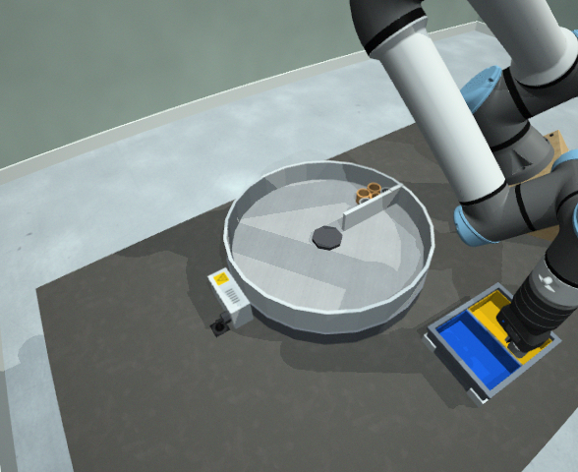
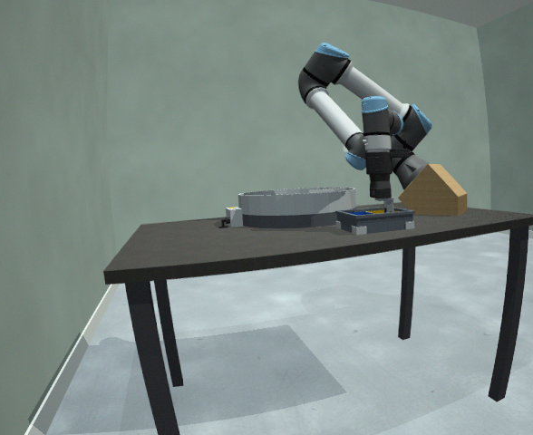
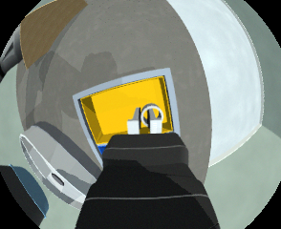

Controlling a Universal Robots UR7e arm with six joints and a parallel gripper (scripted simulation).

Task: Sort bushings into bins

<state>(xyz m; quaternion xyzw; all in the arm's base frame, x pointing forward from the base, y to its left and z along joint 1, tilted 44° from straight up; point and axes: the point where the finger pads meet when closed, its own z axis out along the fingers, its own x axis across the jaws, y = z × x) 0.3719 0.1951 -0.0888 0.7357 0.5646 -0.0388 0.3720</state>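
My gripper is now 30 mm to the left of the bin, 30 mm short of it and 20 mm above it. The rest, counted from my hand: turntable (390 mm to the right, 90 mm ahead, 10 mm above).
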